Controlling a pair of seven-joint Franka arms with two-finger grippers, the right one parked.
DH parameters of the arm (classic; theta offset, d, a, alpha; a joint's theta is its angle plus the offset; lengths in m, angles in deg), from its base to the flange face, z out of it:
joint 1: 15.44 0.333 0 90
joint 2: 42.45 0 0 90
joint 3: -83.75 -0.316 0.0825 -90
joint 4: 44.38 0 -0.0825 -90
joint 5: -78.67 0.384 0 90
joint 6: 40.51 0 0.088 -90
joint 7: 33.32 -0.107 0 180
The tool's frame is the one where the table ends.
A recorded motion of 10 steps. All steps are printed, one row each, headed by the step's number.
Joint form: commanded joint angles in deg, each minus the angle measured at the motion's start. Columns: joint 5, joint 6, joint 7, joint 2, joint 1, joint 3, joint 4.
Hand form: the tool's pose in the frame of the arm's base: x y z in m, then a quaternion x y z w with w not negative. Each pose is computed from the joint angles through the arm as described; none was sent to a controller.
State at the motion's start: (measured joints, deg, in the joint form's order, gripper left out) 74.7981 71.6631 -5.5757 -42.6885 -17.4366 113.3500 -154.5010
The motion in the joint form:
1: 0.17 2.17 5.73 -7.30 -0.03 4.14 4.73
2: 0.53 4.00 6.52 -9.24 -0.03 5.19 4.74
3: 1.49 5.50 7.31 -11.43 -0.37 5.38 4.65
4: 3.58 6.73 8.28 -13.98 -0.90 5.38 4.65
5: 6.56 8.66 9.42 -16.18 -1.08 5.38 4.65
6: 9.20 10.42 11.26 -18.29 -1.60 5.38 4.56
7: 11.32 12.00 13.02 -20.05 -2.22 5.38 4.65
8: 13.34 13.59 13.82 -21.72 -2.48 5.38 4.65
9: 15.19 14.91 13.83 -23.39 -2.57 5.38 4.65
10: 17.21 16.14 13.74 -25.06 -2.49 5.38 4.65
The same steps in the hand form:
1: 0.4892 -0.3420 0.4702 0.99754 -0.00449 -0.01865 0.06744
2: 0.4905 -0.3519 0.4571 0.99696 -0.00562 -0.02177 0.07463
3: 0.4943 -0.3569 0.4395 0.99680 -0.00454 -0.02707 0.07502
4: 0.4984 -0.3613 0.4183 0.99721 -0.00663 -0.03150 0.06729
5: 0.5047 -0.3628 0.4011 0.99797 -0.00848 -0.02359 0.05863
6: 0.5072 -0.3676 0.3835 0.99848 -0.00693 -0.01886 0.05130
7: 0.5082 -0.3738 0.3703 0.99875 -0.00531 -0.01359 0.04775
8: 0.5105 -0.3770 0.3571 0.99890 -0.00910 -0.00813 0.04517
9: 0.5130 -0.3785 0.3434 0.99892 -0.01799 -0.00503 0.04243
10: 0.5161 -0.3785 0.3295 0.99887 -0.02756 -0.00174 0.03873

